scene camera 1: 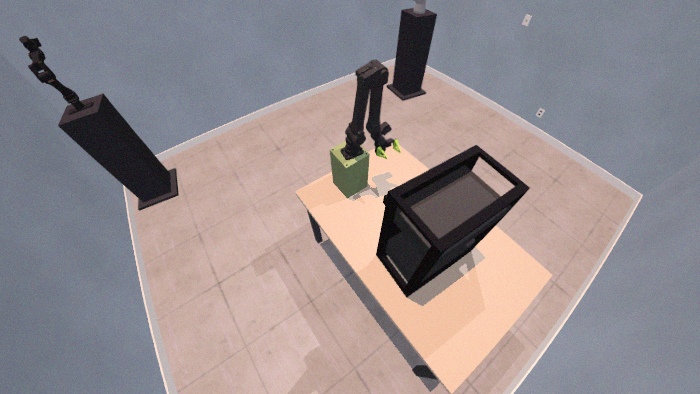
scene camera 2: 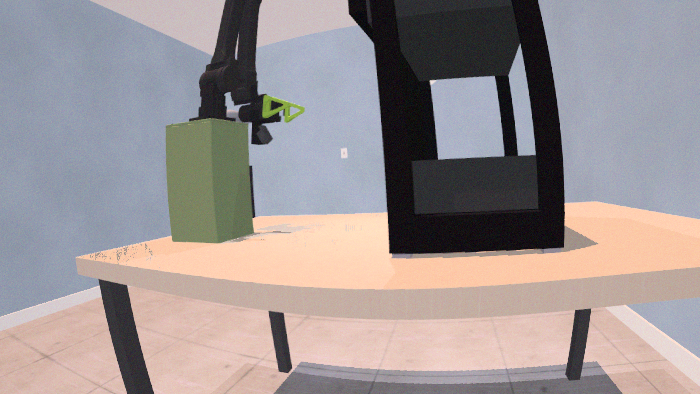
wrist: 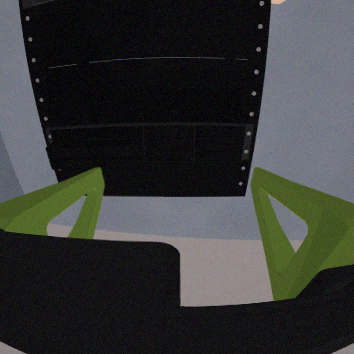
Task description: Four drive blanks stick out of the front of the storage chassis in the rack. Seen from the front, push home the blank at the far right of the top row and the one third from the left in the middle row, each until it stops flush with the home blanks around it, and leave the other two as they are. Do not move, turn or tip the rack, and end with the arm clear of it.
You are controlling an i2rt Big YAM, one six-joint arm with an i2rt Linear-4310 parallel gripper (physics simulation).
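Places are measured from the arm's base along level axes (x back, y right, z up), in metres.
Pixels of known places: gripper, fingertip midpoint: (scene camera 1: 393,155) (scene camera 2: 296,107) (wrist: 176,175); arm's base, link origin: (scene camera 1: 352,152) (scene camera 2: 212,124).
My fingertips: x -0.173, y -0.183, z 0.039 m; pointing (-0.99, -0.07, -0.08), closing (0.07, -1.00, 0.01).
Note:
For each thing: its top centre in the pictures, then the offset to it from my fingertips. "spot": a spot on its surface instead. Level surfaces: height alone.
- storage chassis, surface spot: (wrist: 170,145) spot: dx -0.317, dy -0.005, dz +0.115 m
- dark shape, surface spot: (wrist: 53,159) spot: dx -0.301, dy +0.261, dz +0.128 m
- dark part, surface spot: (scene camera 2: 361,17) spot: dx -0.318, dy +0.249, dz +0.097 m
- wooden table, surface height: dz -0.356 m
- table's corner, surface spot: (wrist: 278,1) spot: dx -0.935, dy -0.532, dz -0.356 m
The black rack (scene camera 1: 484,216) (scene camera 2: 475,232) (wrist: 256,60) stands upright on the table. In the wrist view the storage chassis (wrist: 170,145) is a very dark band across the rack front, with faint dividing lines and a small lighter flange at its right end. A dark shape (wrist: 53,159) juts past the rack's left edge at the band's level. Single blanks, and which ones stick out, are too dark to tell. In scene camera 2 a dark part (scene camera 2: 361,17) juts from the rack's arm side. My gripper (scene camera 1: 391,151) (scene camera 2: 296,112) (wrist: 176,175) is open and empty, apart from the rack and facing its front.
The arm stands on a green pedestal (scene camera 1: 350,175) (scene camera 2: 192,185) on the wooden table (scene camera 1: 505,280) (scene camera 2: 325,270). The table's corner (wrist: 278,1) shows at the top of the wrist view. Dark columns (scene camera 1: 115,150) (scene camera 1: 414,55) stand on the floor away from the table.

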